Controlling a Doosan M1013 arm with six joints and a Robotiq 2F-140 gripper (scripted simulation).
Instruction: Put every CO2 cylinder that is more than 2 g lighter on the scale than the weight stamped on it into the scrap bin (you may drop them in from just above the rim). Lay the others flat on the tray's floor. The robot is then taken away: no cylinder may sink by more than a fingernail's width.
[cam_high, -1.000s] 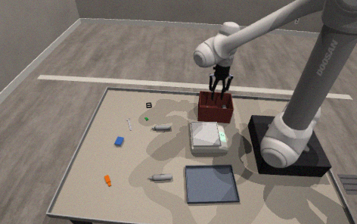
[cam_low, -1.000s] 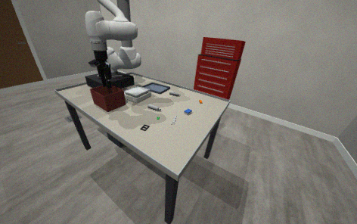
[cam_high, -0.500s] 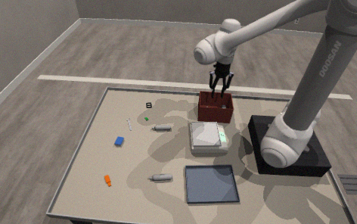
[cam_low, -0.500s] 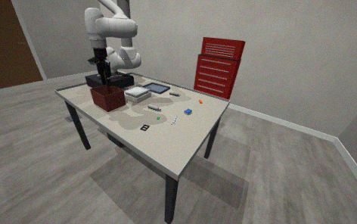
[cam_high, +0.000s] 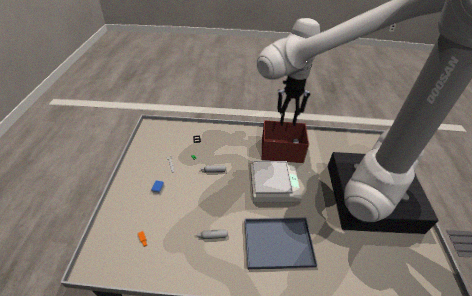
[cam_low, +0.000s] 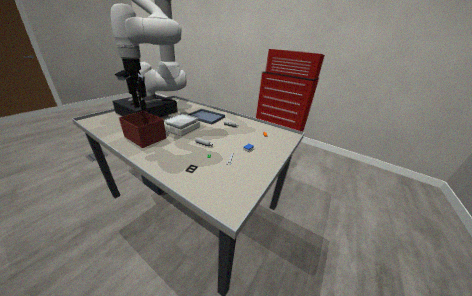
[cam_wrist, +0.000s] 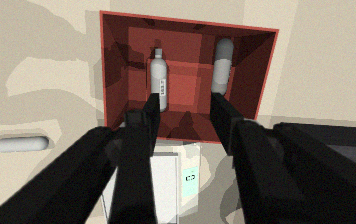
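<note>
Now: the grey CO2 cylinder 340 mm ahead of my hand, 150 mm to the left of it and 200 mm below it. Round my hand: red scrap bin: 10 mm to the right, 170 mm below; then scale plate: 70 mm ahead, 220 mm to the left, 150 mm below; then white scale: 50 mm ahead, 220 mm to the left, 170 mm below.
</note>
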